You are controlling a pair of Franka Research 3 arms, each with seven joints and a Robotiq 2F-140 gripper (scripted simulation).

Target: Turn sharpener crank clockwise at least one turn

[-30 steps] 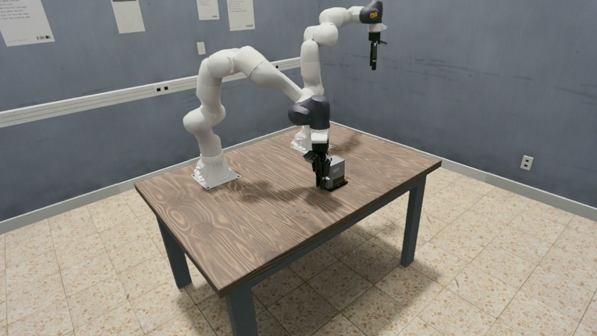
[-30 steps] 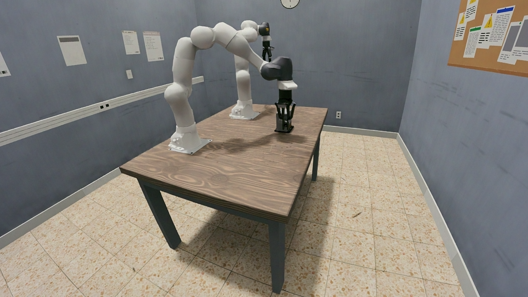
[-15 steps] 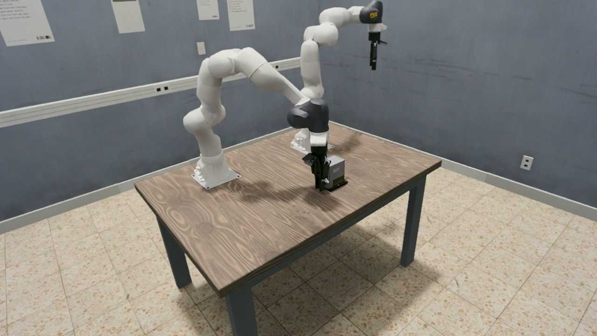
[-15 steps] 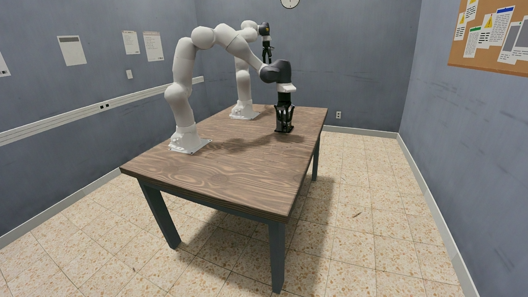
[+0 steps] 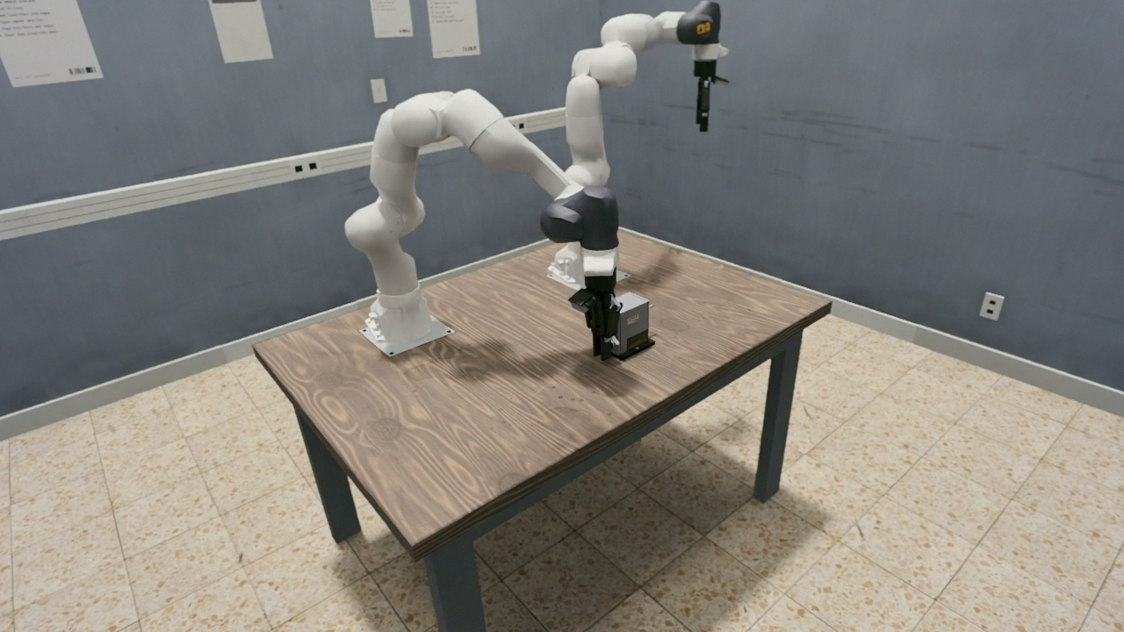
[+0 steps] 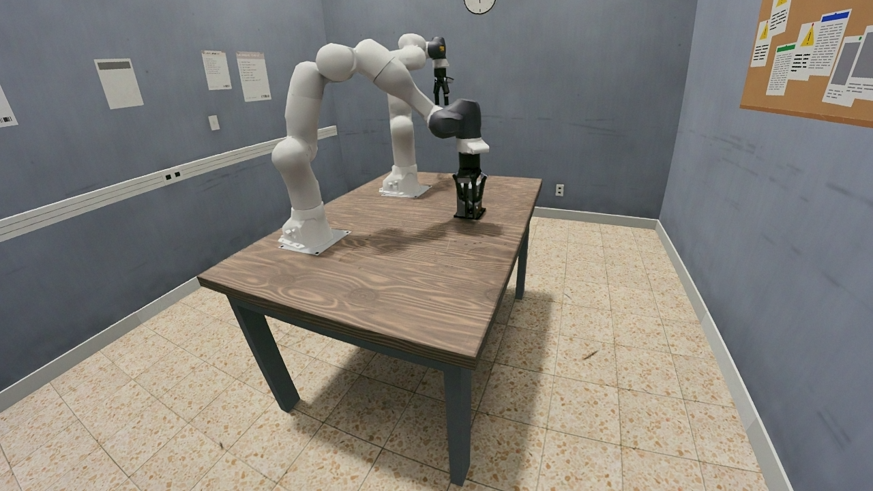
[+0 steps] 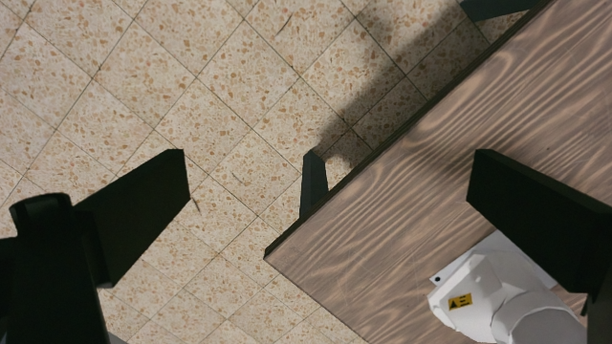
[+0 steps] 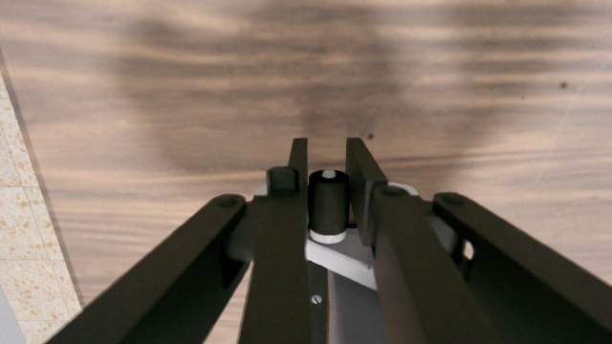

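Note:
Now: the crank 2 cm to the left of my right hand and 1 cm behind it.

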